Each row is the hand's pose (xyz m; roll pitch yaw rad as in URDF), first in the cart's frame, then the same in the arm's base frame.
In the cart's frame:
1: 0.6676 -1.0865 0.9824 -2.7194 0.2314 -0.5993
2: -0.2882 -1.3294 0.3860 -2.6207 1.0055 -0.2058
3: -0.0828 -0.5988 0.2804 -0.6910 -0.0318 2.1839
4: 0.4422 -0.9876 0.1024 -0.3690 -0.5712 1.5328
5: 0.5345 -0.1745 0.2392 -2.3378 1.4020 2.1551
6: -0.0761 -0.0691 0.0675 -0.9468 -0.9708 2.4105
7: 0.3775 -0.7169 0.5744 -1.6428 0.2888 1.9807
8: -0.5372 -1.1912 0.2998 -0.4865 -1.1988 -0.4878
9: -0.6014 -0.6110 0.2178 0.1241 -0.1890 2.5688
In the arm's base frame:
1: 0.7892 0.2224 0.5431 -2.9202 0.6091 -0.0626
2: 0.0029 -0.6005 0.3623 -2.6771 1.4242 0.3606
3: -0.2990 0.0928 0.2385 -0.3867 -0.3262 2.7491
4: 0.2424 0.0298 -0.1632 0.1313 -0.5754 1.8777
5: -0.1000 0.7706 -0.0141 -1.7439 1.0216 -2.9399
6: -0.6729 0.4946 0.0811 -0.2014 -1.2543 2.3501
7: 0.2155 0.2975 0.3141 -1.2989 0.0414 2.6586
8: -0.2907 -0.6377 0.3935 -0.6593 -0.7892 0.2806
9: -0.6971 -0.2108 0.3878 0.3079 -0.5724 3.1194

